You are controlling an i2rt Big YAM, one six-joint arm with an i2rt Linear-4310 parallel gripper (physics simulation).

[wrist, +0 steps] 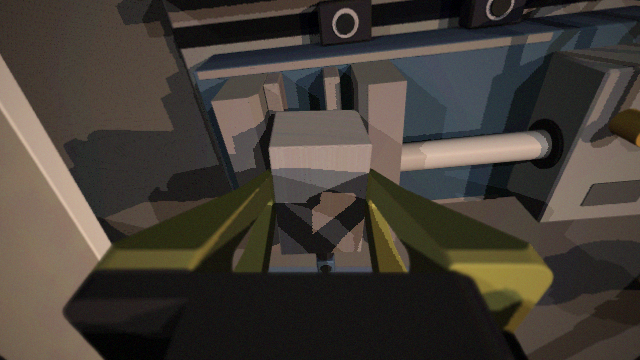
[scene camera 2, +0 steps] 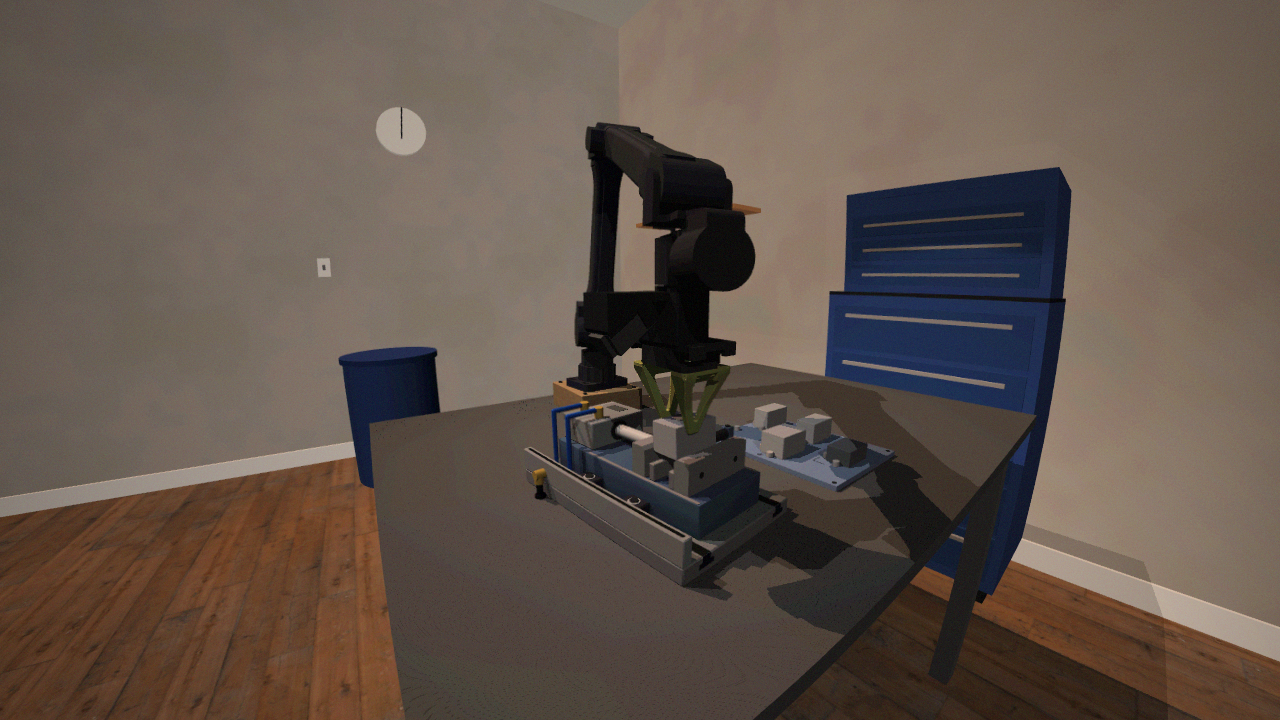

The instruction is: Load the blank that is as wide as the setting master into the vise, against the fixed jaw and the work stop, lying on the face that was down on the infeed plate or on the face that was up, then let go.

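Where they show: gripper, between the fingertips: (wrist: 320,180) (scene camera 2: 679,428); arm's base, origin of its link: (scene camera 2: 597,384).
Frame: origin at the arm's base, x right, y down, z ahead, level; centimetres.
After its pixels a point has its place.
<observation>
My gripper (scene camera 2: 682,422) @[z 45.8, x 22.7, y -6.5 cm] (wrist: 320,180) @[z 45.8, x 22.7, y -6.5 cm] is shut on a light grey block (scene camera 2: 677,438) @[z 47.5, x 25.0, y -6.3 cm] (wrist: 320,129) @[z 45.5, x 25.0, y -5.9 cm], one fingertip on each side. The block is upright at the vise (scene camera 2: 662,503) @[z 47.1, x 26.7, y 0.8 cm] (wrist: 445,100) @[z 38.4, x 23.5, y -1.0 cm], over the space between the fixed jaw (scene camera 2: 702,472) (wrist: 239,120) and the moving jaw (wrist: 387,105). Its top stands above the jaws. Its underside is hidden, so contact with a seat or the work stop cannot be told. Several light blocks, among them one (scene camera 2: 783,440) @[z 46.5, x -0.3, y 1.1 cm], and a dark block (scene camera 2: 845,452) @[z 54.9, x -4.2, y 2.0 cm] stand on the blue infeed plate (scene camera 2: 801,469) @[z 50.5, x 1.0, y 4.2 cm]. I cannot tell which is the setting master.
A pale rod (scene camera 2: 631,434) @[z 36.7, x 21.8, y -3.1 cm] (wrist: 470,151) @[z 37.7, x 21.5, y -3.4 cm] joins the moving jaw to a cylinder housing (scene camera 2: 592,433) @[z 33.1, x 25.5, y -3.2 cm] (wrist: 575,125) @[z 33.2, x 22.9, y -4.1 cm]. Blue hoses (scene camera 2: 554,434) @[z 28.2, x 28.3, y -2.5 cm] rise beside it. A grey rail (scene camera 2: 617,516) @[z 44.9, x 31.2, y 1.5 cm] runs along the vise's near side. A blue cabinet (scene camera 2: 948,344) stands behind the table (scene camera 2: 501,573) @[z 41.1, x 42.8, y 5.1 cm].
</observation>
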